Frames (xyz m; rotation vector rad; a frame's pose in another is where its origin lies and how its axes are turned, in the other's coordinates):
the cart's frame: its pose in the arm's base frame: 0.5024 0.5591 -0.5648 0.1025 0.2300 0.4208
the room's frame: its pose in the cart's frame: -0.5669 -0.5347 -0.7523 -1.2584 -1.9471 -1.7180
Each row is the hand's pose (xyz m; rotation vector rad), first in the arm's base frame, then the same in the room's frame.
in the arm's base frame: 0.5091 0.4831 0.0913 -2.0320 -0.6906 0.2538
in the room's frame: 0.9459 1.2069 0.2666 0.2239 -0.5733 1.7860
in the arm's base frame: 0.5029 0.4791 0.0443 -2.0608 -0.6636 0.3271
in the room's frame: 0.9092 1.1772 0.2727 0.2426 -0.6223 1.8351
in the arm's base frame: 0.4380 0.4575 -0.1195 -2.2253 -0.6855 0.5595
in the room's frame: 0.8034 1.0360 0.2918 0.2879 -0.9035 1.8919
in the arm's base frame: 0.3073 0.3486 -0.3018 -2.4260 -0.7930 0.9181
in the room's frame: 0.7075 0.8123 0.2372 0.3870 -1.3376 1.8693
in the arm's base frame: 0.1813 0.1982 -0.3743 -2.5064 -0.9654 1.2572
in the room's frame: 0.6971 0.6394 0.1200 0.5395 -1.6881 1.7539
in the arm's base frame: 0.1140 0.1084 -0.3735 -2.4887 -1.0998 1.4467
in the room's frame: 0.7237 0.5650 0.0404 0.6614 -1.8483 1.6510
